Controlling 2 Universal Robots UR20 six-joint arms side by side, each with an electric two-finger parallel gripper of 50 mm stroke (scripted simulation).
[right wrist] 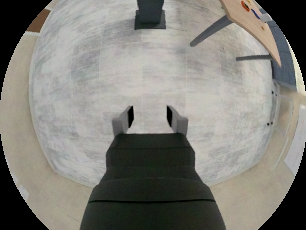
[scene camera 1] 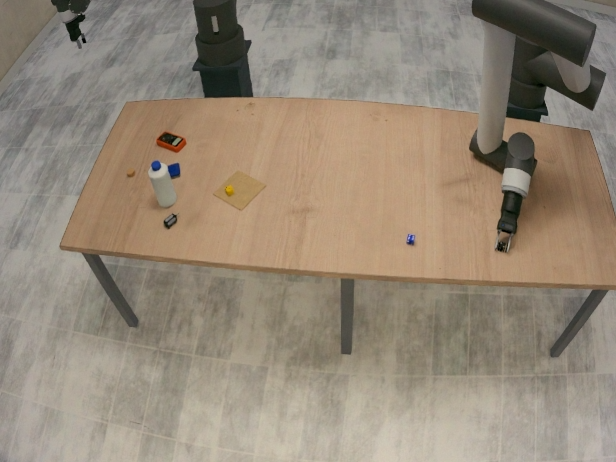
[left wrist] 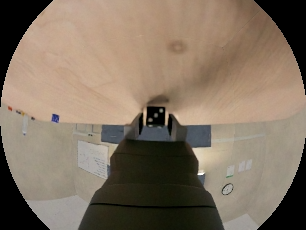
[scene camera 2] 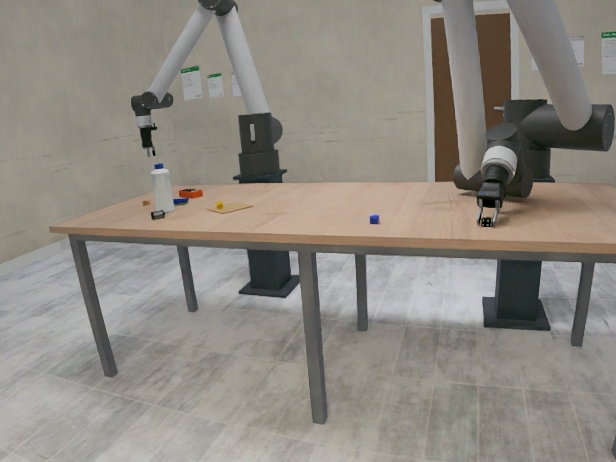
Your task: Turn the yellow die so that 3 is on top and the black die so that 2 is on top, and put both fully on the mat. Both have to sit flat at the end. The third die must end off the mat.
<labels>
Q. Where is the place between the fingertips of my left gripper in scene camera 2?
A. At 485,223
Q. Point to a white bottle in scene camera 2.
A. At 160,177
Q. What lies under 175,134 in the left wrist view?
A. My left gripper.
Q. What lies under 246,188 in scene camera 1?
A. A tan mat.
</labels>
